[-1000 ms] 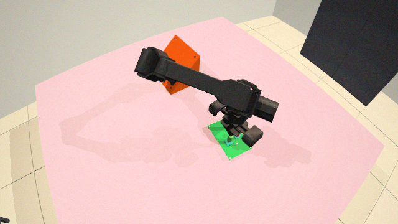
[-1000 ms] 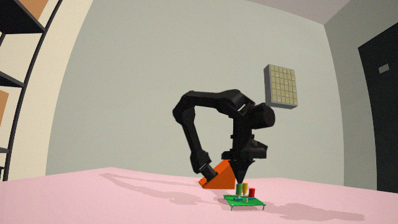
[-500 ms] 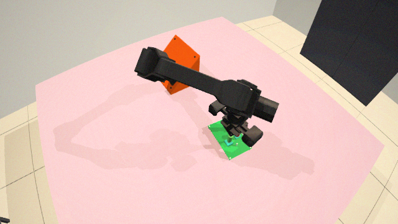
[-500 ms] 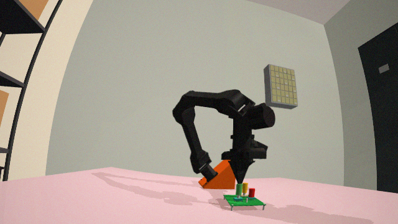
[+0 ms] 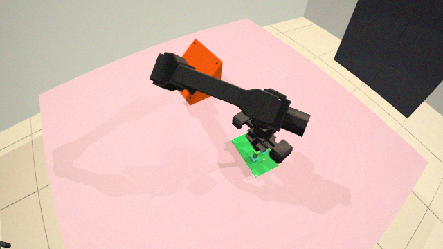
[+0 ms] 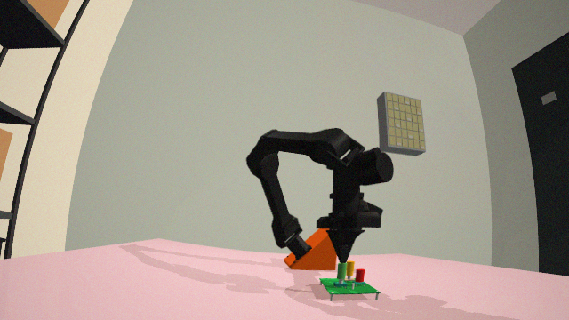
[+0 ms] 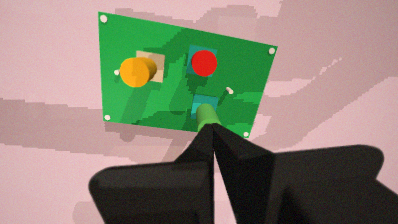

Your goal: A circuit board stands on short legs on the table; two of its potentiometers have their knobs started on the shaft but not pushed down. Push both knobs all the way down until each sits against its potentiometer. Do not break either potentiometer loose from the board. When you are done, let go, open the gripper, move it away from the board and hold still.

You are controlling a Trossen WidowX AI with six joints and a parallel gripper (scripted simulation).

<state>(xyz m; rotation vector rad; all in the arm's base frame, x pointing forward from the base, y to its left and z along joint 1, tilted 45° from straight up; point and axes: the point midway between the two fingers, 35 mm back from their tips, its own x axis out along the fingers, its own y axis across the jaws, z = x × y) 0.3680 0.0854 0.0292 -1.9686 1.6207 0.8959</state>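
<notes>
The green knob lies 2 cm below my gripper tip. Also, from my gripper tip: yellow knob: 5 cm behind, 3 cm to the left, 2 cm below.
</notes>
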